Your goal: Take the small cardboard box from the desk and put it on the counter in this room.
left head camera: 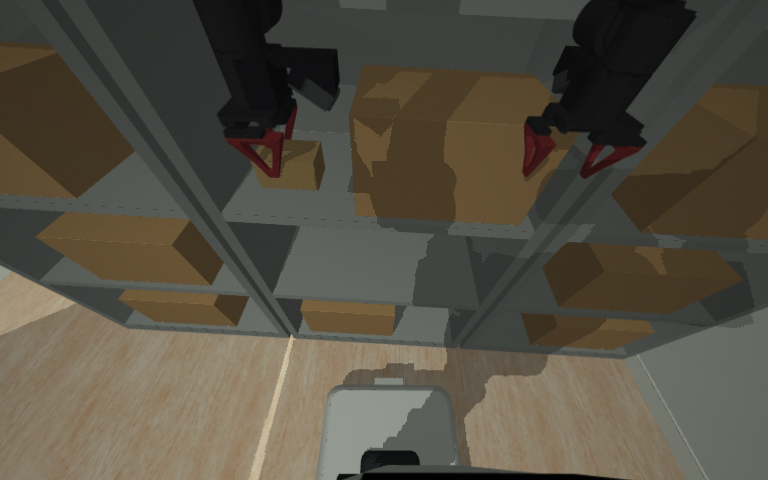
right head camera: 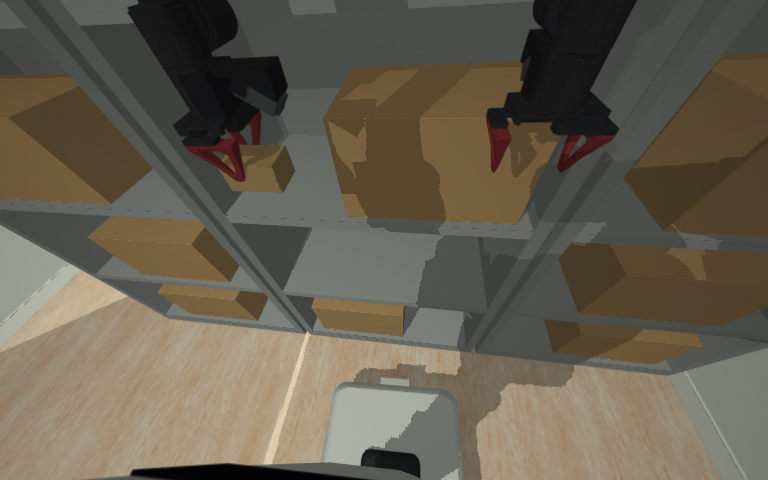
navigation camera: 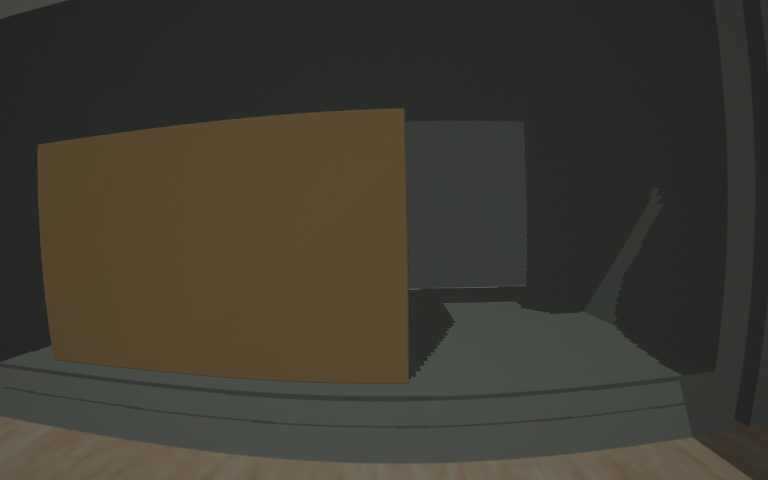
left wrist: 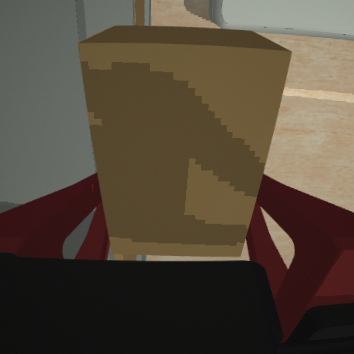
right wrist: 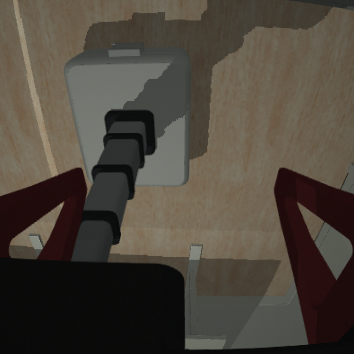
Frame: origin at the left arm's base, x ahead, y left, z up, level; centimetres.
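Seen in the pictures: left gripper, fingertip midpoint: (left head camera: 279, 164) (right head camera: 248, 169) (left wrist: 178, 176); right gripper, fingertip midpoint: (left head camera: 553, 175) (right head camera: 525, 170) (right wrist: 179, 178).
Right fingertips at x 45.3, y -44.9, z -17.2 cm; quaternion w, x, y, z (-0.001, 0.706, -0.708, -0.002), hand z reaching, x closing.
Observation:
A point is followed by its place in that frame.
The small cardboard box (left head camera: 294, 169) {x 42.0, y -3.6, z -15.2 cm} (right head camera: 260, 169) {x 42.0, y -4.5, z -14.5 cm} (left wrist: 175, 145) {x 45.2, y -3.4, z -13.9 cm} is between the red fingers of my left gripper (left head camera: 280, 150) {x 45.1, y -0.2, z -16.6 cm} (right head camera: 249, 152) (left wrist: 178, 176) {x 45.1, y -0.2, z -16.6 cm}, which is shut on it. In both head camera views it shows against the upper shelf, left of a big box. Whether it touches the shelf I cannot tell. My right gripper (left head camera: 553, 169) {x 45.3, y -44.9, z -17.2 cm} (right head camera: 526, 166) {x 45.3, y -44.9, z -17.2 cm} (right wrist: 179, 178) {x 45.3, y -44.9, z -17.2 cm} is open and empty, in front of the big box's right side in the head views. The desk and a counter cannot be made out as such.
A grey shelf unit (left head camera: 249, 277) (right head camera: 263, 271) {x 59.1, y 27.6, z -72.2 cm} (navigation camera: 339, 441) {x 56.9, y -18.2, z -138.5 cm} stands close in front, with several compartments. A large cardboard box (left head camera: 407, 164) {x 58.7, y -22.3, z -24.9 cm} (right head camera: 390, 164) {x 58.7, y -22.9, z -25.0 cm} stands on its upper shelf. Another box (left head camera: 348, 318) {x 59.7, y -2.9, z -112.7 cm} (right head camera: 359, 316) {x 59.6, y -4.0, z -111.5 cm} (navigation camera: 226, 249) {x 59.5, y -7.1, z -119.5 cm} stands in the bottom middle compartment. My grey base (left head camera: 368, 418) {x 20.1, y -14.2, z -115.0 cm} (right head camera: 373, 413) {x 21.4, y -14.7, z -115.0 cm} (right wrist: 90, 100) {x 14.9, y -6.7, z -115.0 cm} is near the shelf.

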